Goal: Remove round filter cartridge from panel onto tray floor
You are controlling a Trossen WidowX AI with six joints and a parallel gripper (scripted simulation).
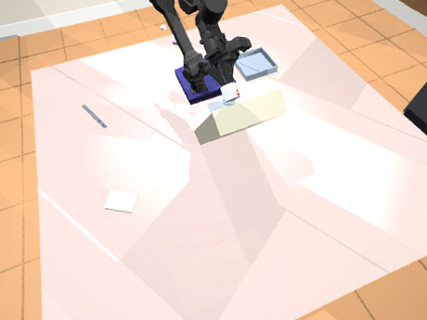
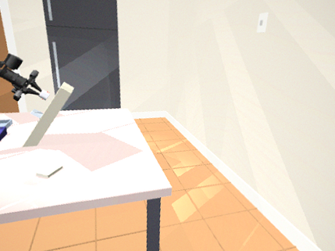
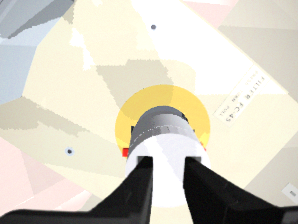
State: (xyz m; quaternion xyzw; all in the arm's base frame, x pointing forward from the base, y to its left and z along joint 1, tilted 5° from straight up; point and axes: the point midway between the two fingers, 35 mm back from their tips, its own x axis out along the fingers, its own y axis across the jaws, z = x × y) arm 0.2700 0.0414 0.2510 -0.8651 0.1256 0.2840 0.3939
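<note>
Right now the round white filter cartridge is 10 mm ahead of my gripper tip and 10 mm below it. From my gripper tip the other things lie so: cream service panel: 20 mm ahead, 110 mm below; white card: 90 mm ahead, 400 mm to the right, 260 mm below; light blue tray: 370 mm behind, 260 mm to the left, 260 mm below.
</note>
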